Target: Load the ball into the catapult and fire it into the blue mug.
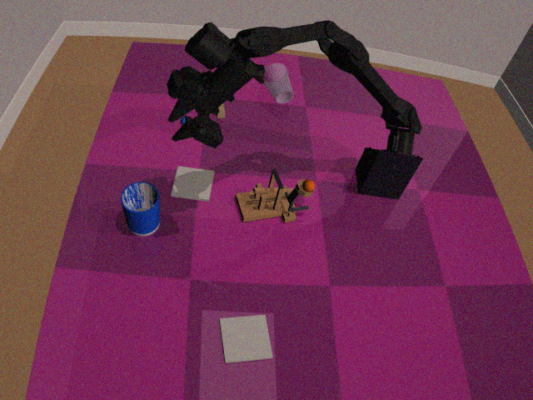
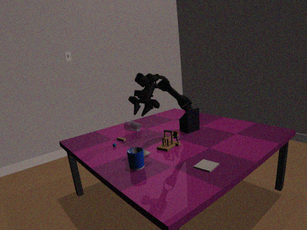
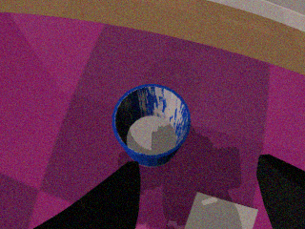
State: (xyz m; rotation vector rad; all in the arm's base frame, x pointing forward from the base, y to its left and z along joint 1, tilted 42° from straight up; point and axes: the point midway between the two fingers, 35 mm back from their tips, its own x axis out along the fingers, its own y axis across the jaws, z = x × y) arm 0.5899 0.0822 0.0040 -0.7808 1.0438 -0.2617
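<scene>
Right now the orange ball is 340 mm behind my gripper tip, 210 mm below it and 20 mm to the right of it. From my gripper tip the other things lie so: small blue ball 320 mm to the right, 260 mm below, 40 mm behind; then wooden catapult 270 mm behind, 220 mm below; then blue mug 240 mm below, 80 mm ahead, 30 mm to the left.
</scene>
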